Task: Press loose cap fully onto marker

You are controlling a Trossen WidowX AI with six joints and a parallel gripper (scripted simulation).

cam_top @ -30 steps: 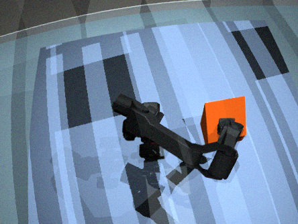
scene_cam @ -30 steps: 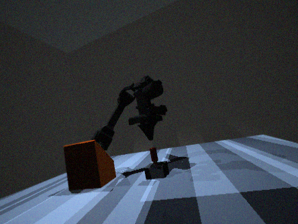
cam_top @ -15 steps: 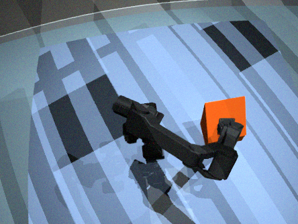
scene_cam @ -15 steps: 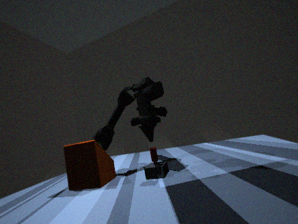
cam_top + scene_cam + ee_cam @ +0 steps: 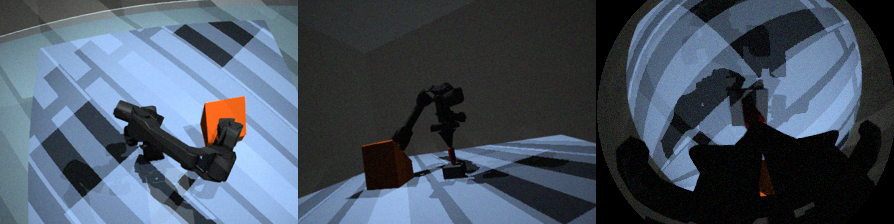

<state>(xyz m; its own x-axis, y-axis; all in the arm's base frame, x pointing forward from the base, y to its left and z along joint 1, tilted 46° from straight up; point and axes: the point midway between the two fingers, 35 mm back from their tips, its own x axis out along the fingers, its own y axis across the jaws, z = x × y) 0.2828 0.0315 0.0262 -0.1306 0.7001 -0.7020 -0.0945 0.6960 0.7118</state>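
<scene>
The red cap lies 30 mm below my gripper tip. Also, from my gripper tip: dark grey holder block: 90 mm below.
</scene>
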